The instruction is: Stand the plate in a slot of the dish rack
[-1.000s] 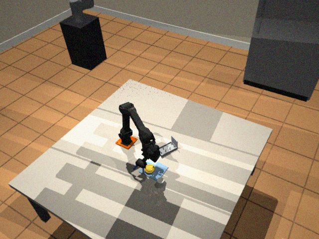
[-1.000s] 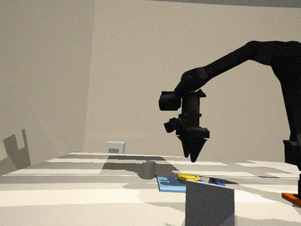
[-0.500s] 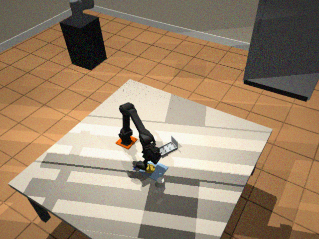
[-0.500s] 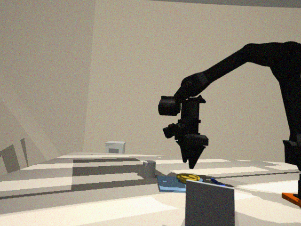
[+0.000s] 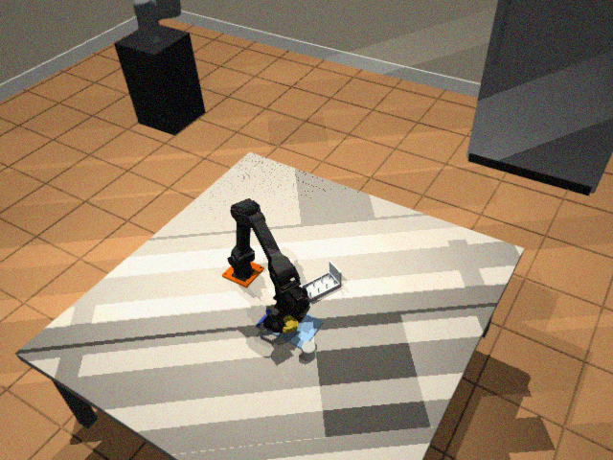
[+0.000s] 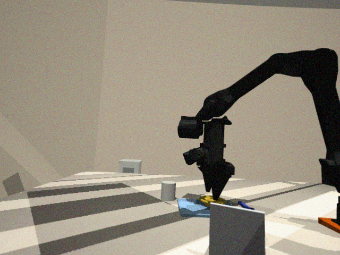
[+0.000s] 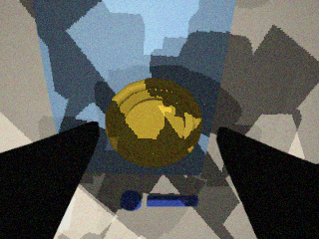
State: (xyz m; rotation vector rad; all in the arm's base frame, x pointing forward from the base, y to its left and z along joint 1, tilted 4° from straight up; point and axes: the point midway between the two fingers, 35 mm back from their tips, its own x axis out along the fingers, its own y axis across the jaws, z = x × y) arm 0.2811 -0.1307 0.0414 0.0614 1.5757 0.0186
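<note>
Right now the plate is 10 mm below my gripper tip. Also, from my gripper tip: blue spoon (100 mm behind, 30 mm below); then light blue cloth (20 mm ahead, 20 mm to the left, 30 mm below); then white cup (120 mm ahead, 60 mm to the right).
</note>
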